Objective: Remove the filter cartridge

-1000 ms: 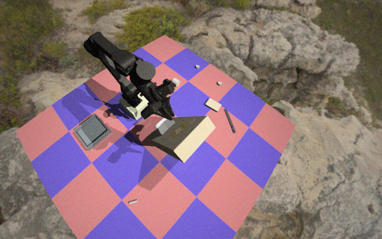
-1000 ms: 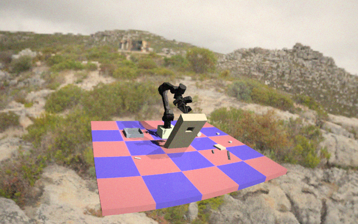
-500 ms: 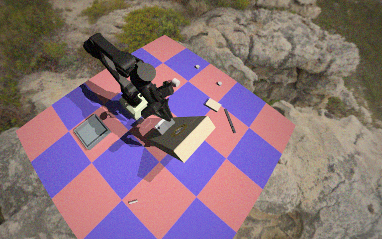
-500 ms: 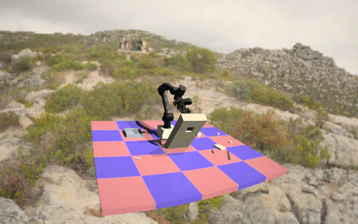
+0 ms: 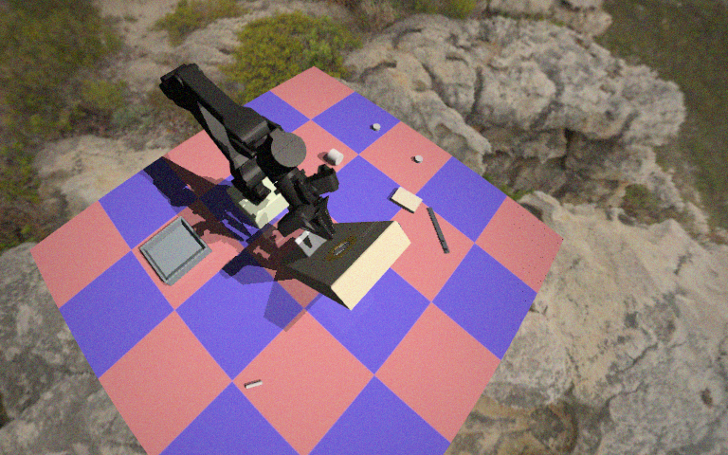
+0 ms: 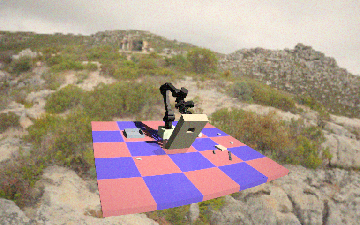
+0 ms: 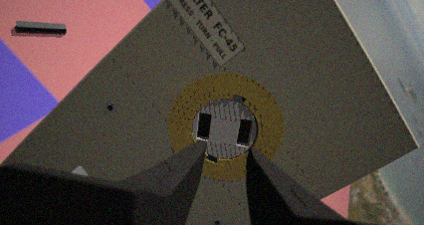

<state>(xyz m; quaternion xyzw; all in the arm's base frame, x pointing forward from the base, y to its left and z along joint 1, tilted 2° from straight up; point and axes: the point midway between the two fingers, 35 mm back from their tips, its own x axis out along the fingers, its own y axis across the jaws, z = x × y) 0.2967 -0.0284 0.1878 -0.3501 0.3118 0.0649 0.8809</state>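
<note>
The round grey filter cartridge is 4 cm ahead of my gripper tip and 3 cm below it. Round my gripper tip: grey flap 12 cm below, 6 cm behind, 1 cm to the left; beige block 35 cm to the left, 25 cm below, 4 cm ahead; beige service panel 10 cm below, 1 cm behind.
</note>
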